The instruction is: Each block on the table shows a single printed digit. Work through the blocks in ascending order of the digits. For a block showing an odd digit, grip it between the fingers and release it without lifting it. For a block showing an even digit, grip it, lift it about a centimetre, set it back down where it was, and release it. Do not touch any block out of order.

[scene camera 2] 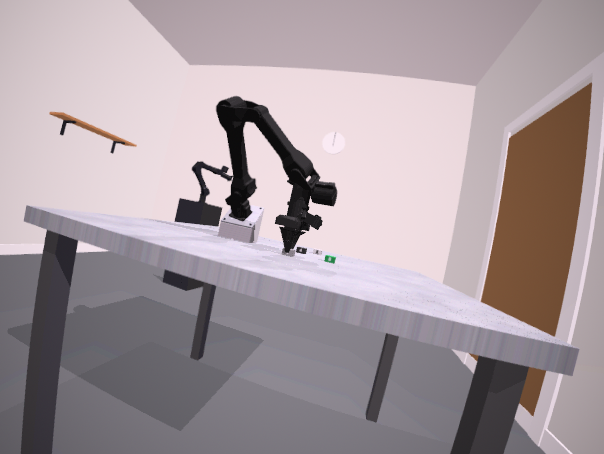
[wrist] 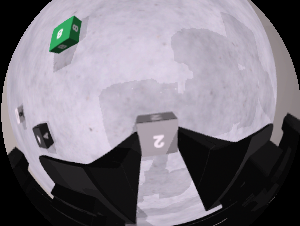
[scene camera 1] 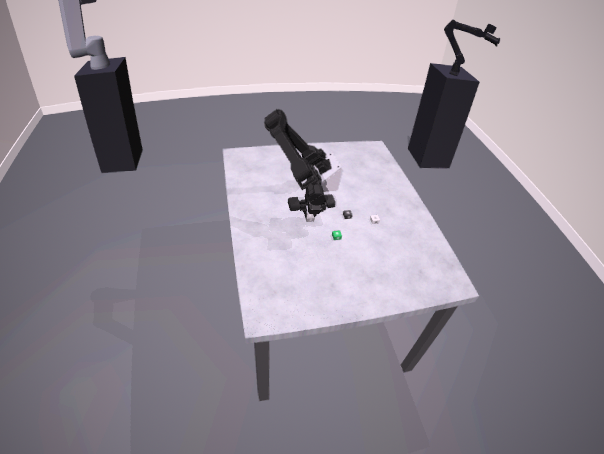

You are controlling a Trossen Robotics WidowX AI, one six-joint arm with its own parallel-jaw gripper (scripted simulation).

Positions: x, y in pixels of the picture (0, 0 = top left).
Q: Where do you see a green block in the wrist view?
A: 66, 34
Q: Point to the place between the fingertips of my gripper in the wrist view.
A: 157, 134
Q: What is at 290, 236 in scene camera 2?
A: My gripper.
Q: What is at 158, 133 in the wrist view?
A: A grey block.
